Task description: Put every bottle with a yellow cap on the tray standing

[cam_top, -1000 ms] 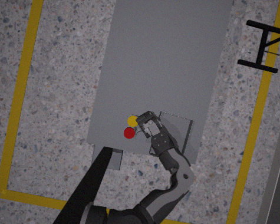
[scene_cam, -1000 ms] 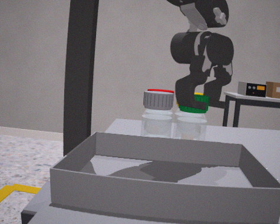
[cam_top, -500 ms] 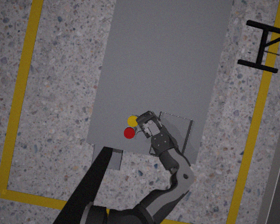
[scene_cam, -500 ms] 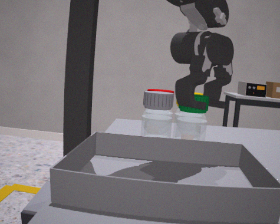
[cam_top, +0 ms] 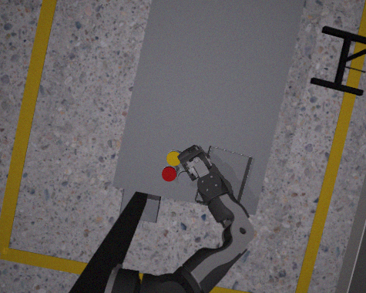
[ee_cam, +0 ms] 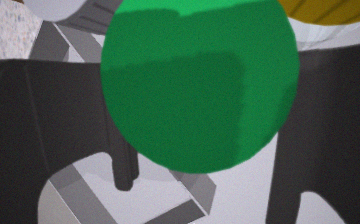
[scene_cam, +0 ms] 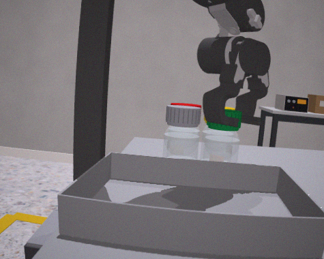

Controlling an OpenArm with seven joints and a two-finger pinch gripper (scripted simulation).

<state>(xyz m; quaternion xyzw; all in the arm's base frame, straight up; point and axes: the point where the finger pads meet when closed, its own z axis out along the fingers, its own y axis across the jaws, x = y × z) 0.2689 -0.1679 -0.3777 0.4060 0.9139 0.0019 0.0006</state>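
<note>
The green-capped bottle lies 1 cm behind my hand, 1 cm to the left of it and 5 cm below it. Round my hand: yellow-capped bottle (1 cm behind, 8 cm to the left, 5 cm below); then grey-capped bottle (8 cm behind, 2 cm to the left, 5 cm below); then red-capped bottle (7 cm behind, 8 cm to the left, 5 cm below).
</note>
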